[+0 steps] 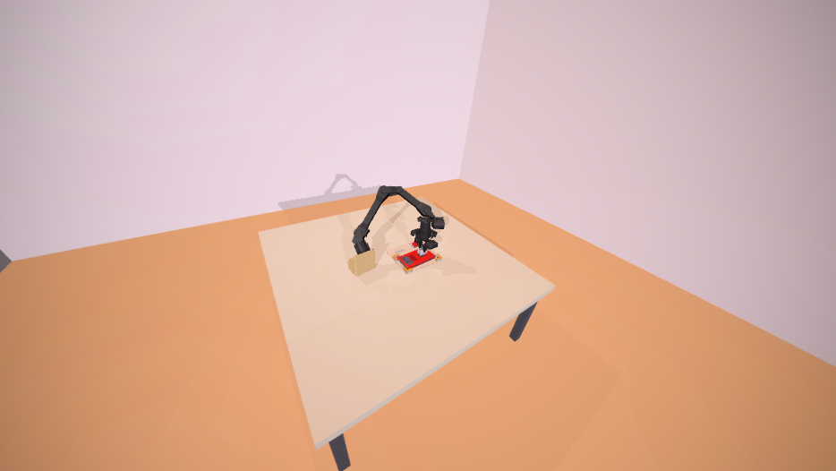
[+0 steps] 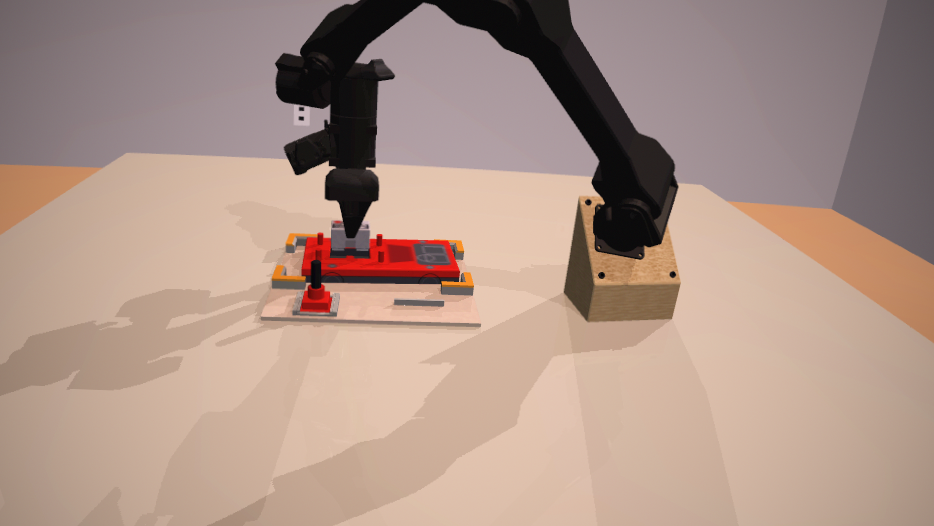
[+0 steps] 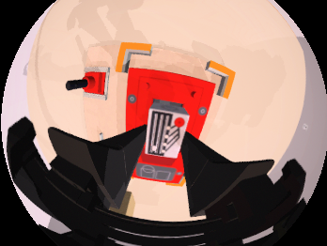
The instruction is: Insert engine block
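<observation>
Now: gripper tip 3 cm past the pale plate, 2 cm to the right of it and 4 cm above it. Also, from my gripper tip: black post 3 cm ahead, 12 cm to the left, 2 cm below; then grey engine block 1 cm below.
</observation>
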